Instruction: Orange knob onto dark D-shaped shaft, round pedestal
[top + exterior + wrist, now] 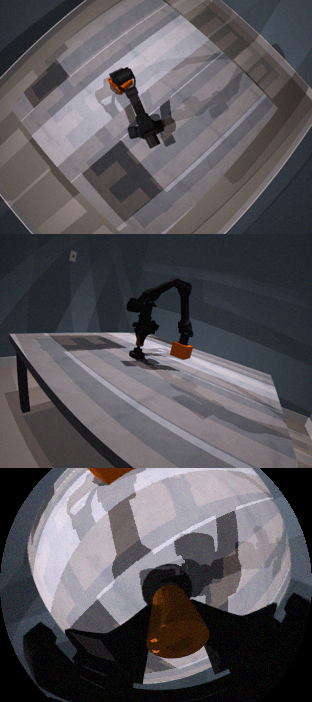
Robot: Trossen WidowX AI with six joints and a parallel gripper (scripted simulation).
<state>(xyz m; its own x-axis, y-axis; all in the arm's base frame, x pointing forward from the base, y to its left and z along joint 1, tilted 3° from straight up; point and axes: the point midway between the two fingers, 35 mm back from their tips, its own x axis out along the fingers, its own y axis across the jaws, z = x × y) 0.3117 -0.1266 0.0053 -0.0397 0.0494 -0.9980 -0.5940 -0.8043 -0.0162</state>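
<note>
The orange knob lies 20 mm above my gripper tip. From my gripper tip the other things lie so: dark round pedestal 40 mm below.
</note>
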